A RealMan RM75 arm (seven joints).
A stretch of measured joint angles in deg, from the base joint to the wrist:
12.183 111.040 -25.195 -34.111 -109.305 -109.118 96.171
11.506 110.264 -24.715 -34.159 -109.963 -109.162 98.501
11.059 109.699 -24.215 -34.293 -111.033 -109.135 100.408
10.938 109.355 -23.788 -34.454 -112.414 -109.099 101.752
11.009 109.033 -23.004 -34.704 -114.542 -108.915 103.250
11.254 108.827 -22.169 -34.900 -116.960 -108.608 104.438
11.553 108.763 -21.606 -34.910 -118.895 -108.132 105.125
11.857 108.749 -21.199 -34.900 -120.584 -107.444 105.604
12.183 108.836 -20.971 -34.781 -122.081 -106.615 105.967
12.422 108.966 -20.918 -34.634 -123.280 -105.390 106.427
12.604 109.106 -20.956 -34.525 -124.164 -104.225 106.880
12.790 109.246 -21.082 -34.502 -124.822 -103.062 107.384
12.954 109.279 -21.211 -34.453 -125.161 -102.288 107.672
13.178 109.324 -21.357 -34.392 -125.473 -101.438 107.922
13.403 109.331 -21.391 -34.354 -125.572 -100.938 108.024
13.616 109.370 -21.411 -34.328 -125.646 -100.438 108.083
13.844 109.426 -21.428 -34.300 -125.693 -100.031 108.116
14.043 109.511 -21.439 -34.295 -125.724 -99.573 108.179
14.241 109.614 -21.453 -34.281 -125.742 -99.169 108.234
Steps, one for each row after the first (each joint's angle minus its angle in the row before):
-0.677 -0.776 0.480 -0.048 -0.658 -0.044 2.330
-0.447 -0.565 0.500 -0.134 -1.070 0.027 1.907
-0.121 -0.344 0.427 -0.161 -1.381 0.036 1.344
0.071 -0.322 0.784 -0.250 -2.128 0.184 1.498
0.245 -0.206 0.835 -0.196 -2.418 0.307 1.188
0.299 -0.064 0.563 -0.010 -1.935 0.476 0.687
0.304 -0.014 0.407 0.010 -1.689 0.688 0.479
0.326 0.087 0.228 0.119 -1.497 0.829 0.363
0.239 0.130 0.053 0.147 -1.199 1.225 0.460
0.182 0.140 -0.038 0.109 -0.884 1.165 0.453
0.186 0.140 -0.126 0.023 -0.658 1.163 0.504
0.164 0.033 -0.129 0.049 -0.339 0.774 0.288
0.224 0.045 -0.146 0.061 -0.312 0.850 0.250
0.225 0.007 -0.034 0.038 -0.099 0.500 0.102
0.213 0.039 -0.020 0.026 -0.074 0.500 0.059
0.228 0.056 -0.017 0.028 -0.047 0.407 0.033
0.199 0.085 -0.011 0.005 -0.031 0.458 0.063
0.198 0.103 -0.014 0.014 -0.018 0.404 0.055

